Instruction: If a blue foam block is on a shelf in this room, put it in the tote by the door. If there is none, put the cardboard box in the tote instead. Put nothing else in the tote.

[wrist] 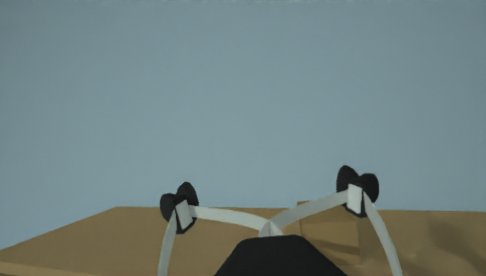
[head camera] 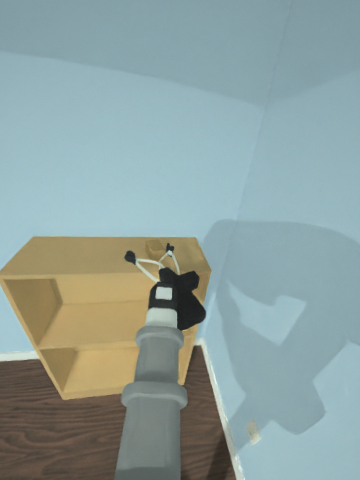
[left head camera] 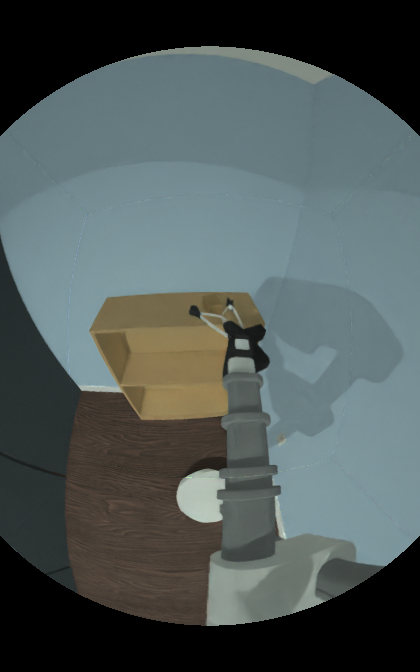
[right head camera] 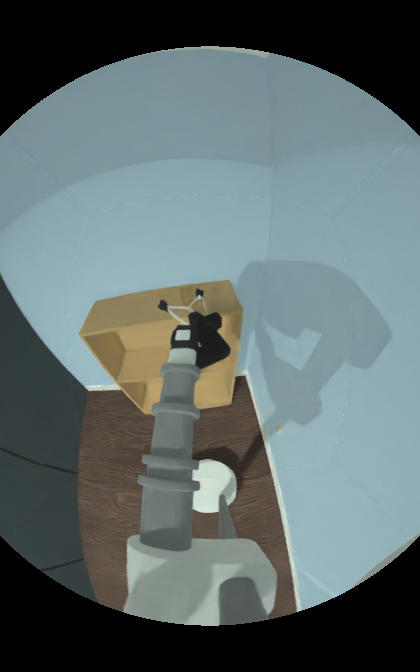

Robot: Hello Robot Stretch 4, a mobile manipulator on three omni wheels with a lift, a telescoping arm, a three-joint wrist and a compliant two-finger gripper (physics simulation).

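Places are measured from the robot's base along level axes (x back, y left, z down), in millimetres.
Where they show: gripper, fingertip midpoint: point(wrist: 265, 190) point(head camera: 148, 249).
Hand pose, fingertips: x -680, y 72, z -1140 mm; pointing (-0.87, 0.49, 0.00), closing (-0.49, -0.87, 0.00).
Observation:
Each offset is from my fingertips to the centre of the thing. "spot": to the spot under its first point. Level surfaces: height alone.
A small tan cardboard box @[dx -122, dy -12, dz +82 mm] point(head camera: 155, 246) point(left head camera: 211, 302) point(right head camera: 187, 292) point(wrist: 330, 234) stands on the top board of the wooden shelf unit @[spot: dx -67, dy +315, dz +107 mm] point(head camera: 75, 255) point(left head camera: 145, 312) point(right head camera: 120, 312) point(wrist: 150, 230), near its right end. My gripper point(head camera: 150, 252) point(left head camera: 212, 307) point(right head camera: 181, 299) point(wrist: 265, 190) is open, with its fingers spread and nothing held. It is over the top board, close to the box; in the wrist view the box shows behind and below the right finger, partly hidden. No blue foam block shows, though the arm hides part of the lower shelves. The tote does not show.
A blue wall stands behind the shelf unit, and another meets it in the corner on the right, with a socket plate @[dx +308, dy -532, dz +767 mm] point(head camera: 253, 432) point(left head camera: 281, 439) point(right head camera: 278, 428). A round white disc point(left head camera: 199, 495) point(right head camera: 215, 485) is low over the dark wood floor @[dz +1168 mm] point(head camera: 60, 430).

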